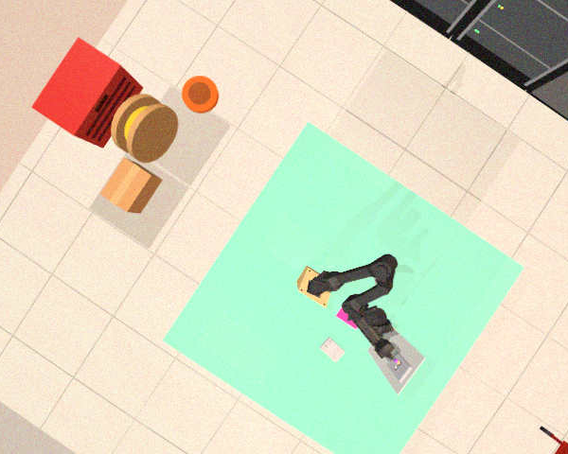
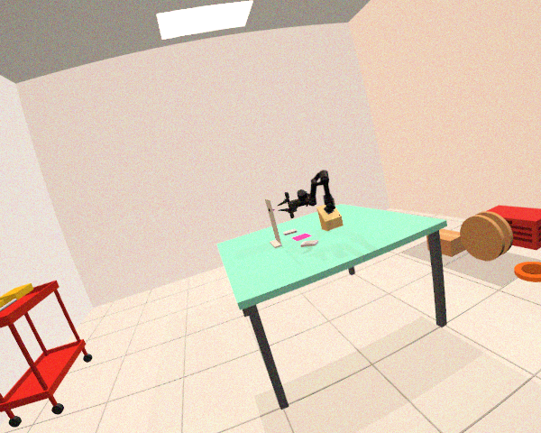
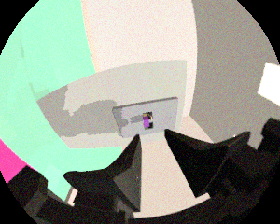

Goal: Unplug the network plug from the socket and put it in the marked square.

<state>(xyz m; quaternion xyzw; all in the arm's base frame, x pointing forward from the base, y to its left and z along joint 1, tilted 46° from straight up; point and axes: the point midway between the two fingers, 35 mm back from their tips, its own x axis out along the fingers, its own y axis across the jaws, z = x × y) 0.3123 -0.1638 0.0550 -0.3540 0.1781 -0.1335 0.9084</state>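
Now: the marked square 250 mm below my gripper tip, 110 mm behind it and 40 mm to the left of it. Round my gripper tip: upright panel (100 mm below, 60 mm ahead, 20 mm to the right).
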